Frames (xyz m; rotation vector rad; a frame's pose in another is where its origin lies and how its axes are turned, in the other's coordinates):
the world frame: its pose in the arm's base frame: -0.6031 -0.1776 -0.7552 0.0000 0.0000 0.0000
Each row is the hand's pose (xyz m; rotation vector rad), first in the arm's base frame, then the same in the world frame.
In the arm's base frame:
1: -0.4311 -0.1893 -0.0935 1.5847 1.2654 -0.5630
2: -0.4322 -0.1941 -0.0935 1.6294 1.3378 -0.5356
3: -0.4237 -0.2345 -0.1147 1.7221 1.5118 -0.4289
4: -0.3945 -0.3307 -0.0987 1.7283 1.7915 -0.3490
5: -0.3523 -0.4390 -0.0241 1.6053 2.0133 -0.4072
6: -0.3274 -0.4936 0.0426 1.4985 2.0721 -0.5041
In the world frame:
1: 0.1720 -0.0117 0.6617 1.5847 1.2654 -0.5630
2: 0.1709 -0.0165 0.6617 1.6294 1.3378 -0.5356
3: 0.1794 -0.0569 0.6405 1.7221 1.5118 -0.4289
4: 0.2086 -0.1531 0.6565 1.7283 1.7915 -0.3490
5: 0.2508 -0.2614 0.7311 1.6053 2.0133 -0.4072
6: 0.2757 -0.3160 0.7978 1.4985 2.0721 -0.5041

